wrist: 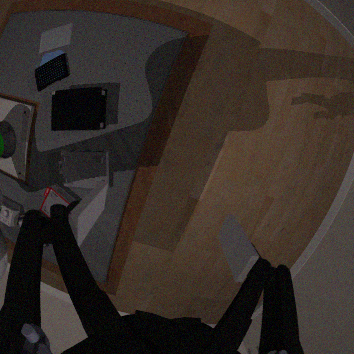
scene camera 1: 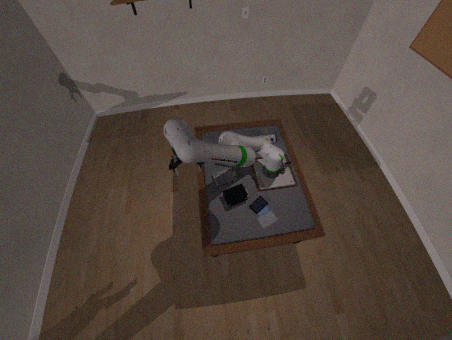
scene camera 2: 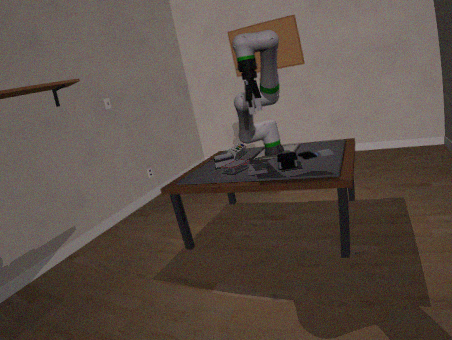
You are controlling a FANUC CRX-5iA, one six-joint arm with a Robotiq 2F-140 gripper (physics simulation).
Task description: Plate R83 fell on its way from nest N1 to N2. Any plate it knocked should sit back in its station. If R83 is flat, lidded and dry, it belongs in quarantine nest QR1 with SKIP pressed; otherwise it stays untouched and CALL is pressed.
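Note:
My gripper is open and empty, high above the table's side edge. A black rectangular block sits on the grey mat. Beside it is a small dark gridded plate overlapping a blue piece, then a pale flat square. A shallow grey tray-like piece lies in shadow. A red-edged item is partly hidden behind a finger. No labels are readable, so I cannot tell which is R83, N1, N2, QR1, SKIP or CALL.
The arm stands on a pale base board with a brown border. The table has a raised-looking wooden rim. A device with coloured buttons stands at the table's left in scene camera 2. A wall shelf is far away.

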